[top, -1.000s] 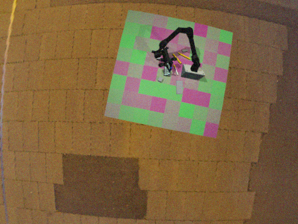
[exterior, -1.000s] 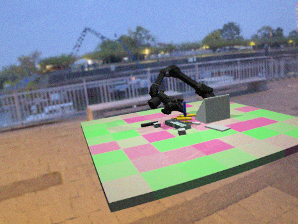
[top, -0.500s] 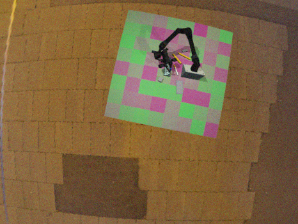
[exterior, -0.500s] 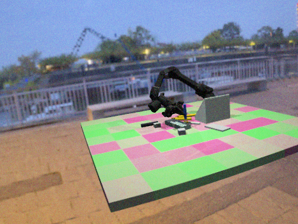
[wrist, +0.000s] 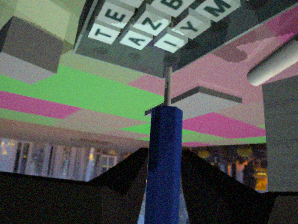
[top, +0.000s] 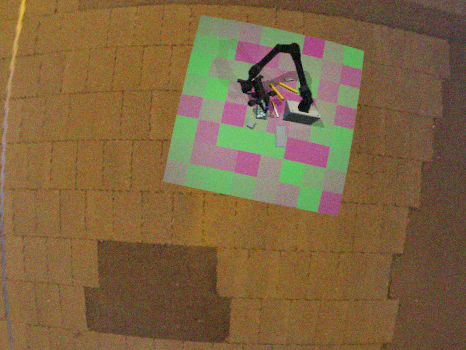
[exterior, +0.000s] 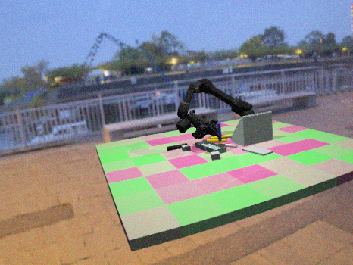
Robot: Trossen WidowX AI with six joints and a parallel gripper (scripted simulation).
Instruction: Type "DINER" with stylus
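The blue stylus lies 10 mm below my gripper tip. The rest, counted from my gripper tip: flat grey slab (150 mm behind, 130 mm to the left, 80 mm below); then white pen (80 mm below, 70 mm to the right, 60 mm behind); then black bar (210 mm to the right, 180 mm ahead, 70 mm below).
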